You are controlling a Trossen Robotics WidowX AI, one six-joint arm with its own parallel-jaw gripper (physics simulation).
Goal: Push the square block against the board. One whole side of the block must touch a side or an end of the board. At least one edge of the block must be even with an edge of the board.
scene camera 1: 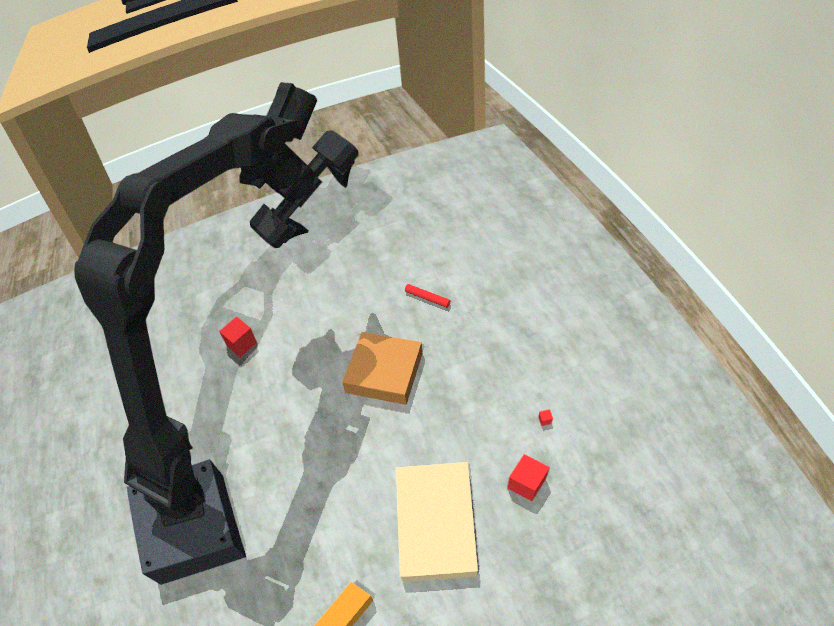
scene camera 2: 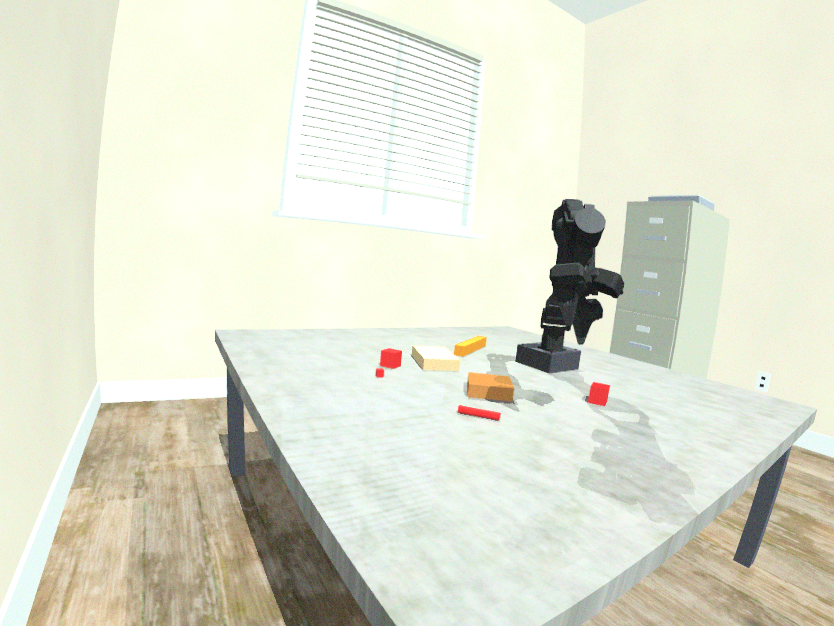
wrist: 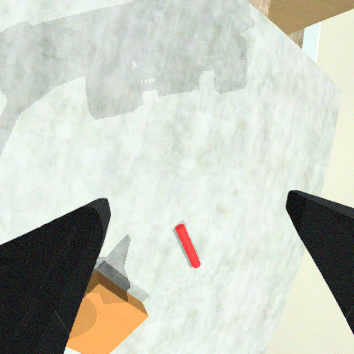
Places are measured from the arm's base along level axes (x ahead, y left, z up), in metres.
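Where they show: gripper, fingertip midpoint: (scene camera 1: 325,207) (scene camera 2: 574,335) (wrist: 198,202); arm's base at its link origin: (scene camera 1: 180,501) (scene camera 2: 552,349).
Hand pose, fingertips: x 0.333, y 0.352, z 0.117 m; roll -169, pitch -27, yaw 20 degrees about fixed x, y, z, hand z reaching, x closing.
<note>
Things, the pixels of their centre, and the offset from my fingertips.
- orange-brown at the middle of its body: (scene camera 1: 383,367) (wrist: 97,318) (scene camera 2: 489,386) 0.010 m ahead, 0.212 m right, 0.159 m down
- rectangular at the middle of its body: (scene camera 1: 435,521) (scene camera 2: 434,357) 0.005 m back, 0.477 m right, 0.159 m down
- red rod at the middle of its body: (wrist: 188,246) (scene camera 1: 427,295) (scene camera 2: 479,412) 0.125 m ahead, 0.096 m right, 0.167 m down
- tiny red cube at the middle of its body: (scene camera 1: 545,417) (scene camera 2: 379,372) 0.201 m ahead, 0.386 m right, 0.166 m down
- orange bar at the middle of its body: (scene camera 2: 471,345) 0.219 m back, 0.599 m right, 0.158 m down
The square block, flat and orange-brown (scene camera 1: 387,367) (scene camera 2: 490,387) (wrist: 116,320), lies on the table near the middle in scene camera 1. The board, cream and rectangular (scene camera 1: 436,518) (scene camera 2: 434,357), lies flat below it there. A gap separates them, and the block is turned slightly relative to the board. In the wrist view the block shows at the lower left, partly hidden by a finger; the board does not show there. My gripper (scene camera 1: 326,207) (wrist: 198,202) is open and empty, high above the table, up and to the left of the block in scene camera 1.
A red rod (scene camera 1: 427,296) (scene camera 2: 478,412) (wrist: 188,246) lies near the block. One red cube (scene camera 1: 237,336) (scene camera 2: 598,393) lies near the arm; another (scene camera 1: 528,477) (scene camera 2: 390,357) and a tiny red cube (scene camera 1: 545,417) (scene camera 2: 379,372) lie beside the board. An orange bar (scene camera 1: 344,606) (scene camera 2: 470,345) lies near the board.
</note>
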